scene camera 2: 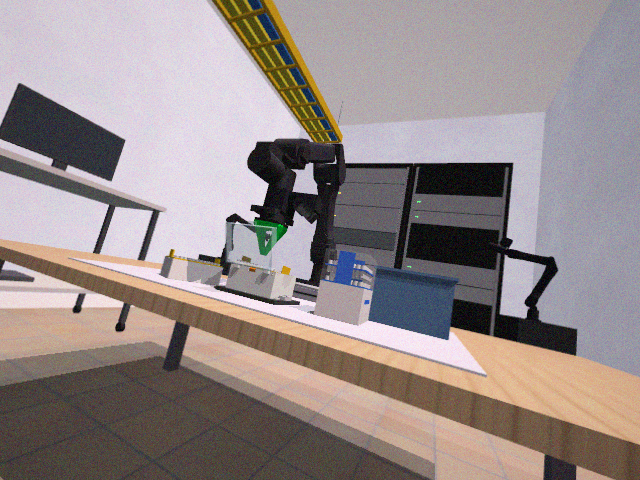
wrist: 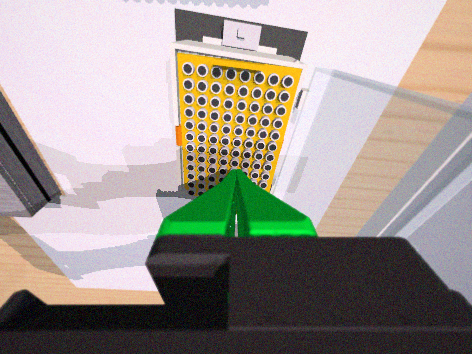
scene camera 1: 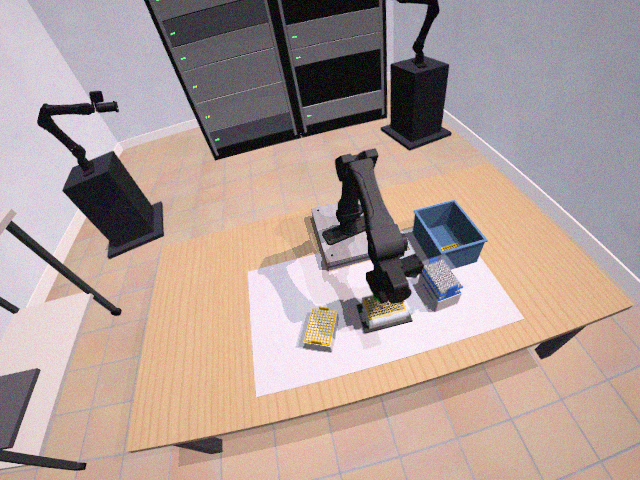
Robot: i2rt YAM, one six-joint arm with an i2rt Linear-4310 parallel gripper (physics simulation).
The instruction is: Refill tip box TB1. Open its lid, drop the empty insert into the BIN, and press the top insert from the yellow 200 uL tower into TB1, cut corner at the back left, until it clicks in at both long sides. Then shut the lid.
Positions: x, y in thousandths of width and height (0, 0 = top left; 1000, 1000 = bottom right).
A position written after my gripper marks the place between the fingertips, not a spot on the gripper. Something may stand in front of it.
Note:
My gripper (scene camera 2: 412, 532) is shut, holding nothing. Also in view: a blue-and-white tip box (scene camera 2: 541, 595). Also in view: a clear lid (scene camera 2: 393, 511), a blue bin (scene camera 1: 682, 472) and a 200 uL tower (scene camera 1: 493, 720).
The clear lid is seen too in the wrist view (wrist: 776, 448). My gripper shows as well in the wrist view (wrist: 501, 501). The wrist view does not show the blue-and-white tip box: it is out of frame.

